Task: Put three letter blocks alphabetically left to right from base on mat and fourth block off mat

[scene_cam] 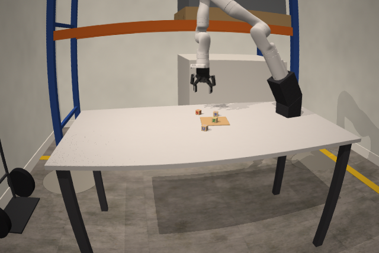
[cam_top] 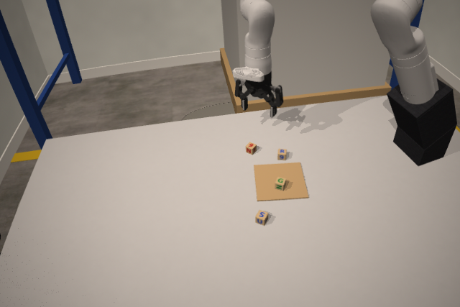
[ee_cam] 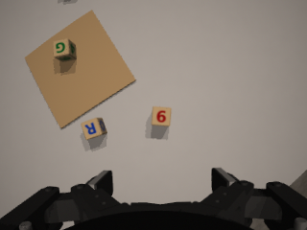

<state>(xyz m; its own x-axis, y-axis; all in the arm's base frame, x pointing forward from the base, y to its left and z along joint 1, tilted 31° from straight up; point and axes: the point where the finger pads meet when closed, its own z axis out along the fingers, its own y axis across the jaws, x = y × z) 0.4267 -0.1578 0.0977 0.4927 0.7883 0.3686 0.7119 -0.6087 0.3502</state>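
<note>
My gripper is now 3 cm past the tan mat, 19 cm to the right of it and 12 cm above it. The rest, counted from my hand: block (5 cm ahead, 32 cm to the left, 11 cm below).
</note>
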